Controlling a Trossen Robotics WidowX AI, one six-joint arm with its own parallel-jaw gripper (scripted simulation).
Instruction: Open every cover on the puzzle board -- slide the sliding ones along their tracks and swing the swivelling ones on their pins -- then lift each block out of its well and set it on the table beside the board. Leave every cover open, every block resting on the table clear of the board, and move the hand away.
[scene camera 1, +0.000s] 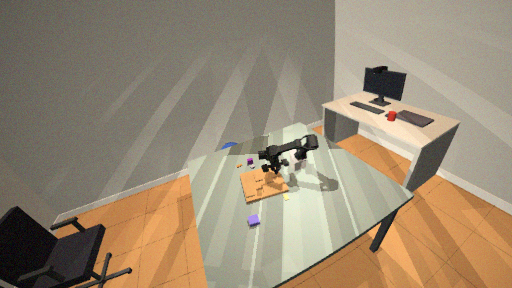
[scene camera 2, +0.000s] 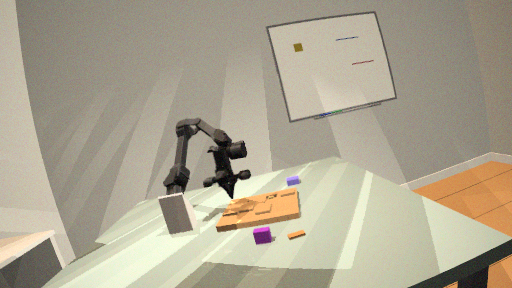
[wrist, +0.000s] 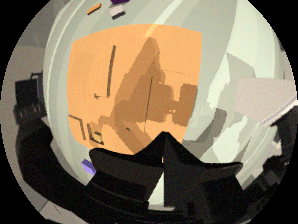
Labels:
same spot on wooden puzzle board: (scene camera 1: 279, 186) = (scene camera 2: 240, 201)

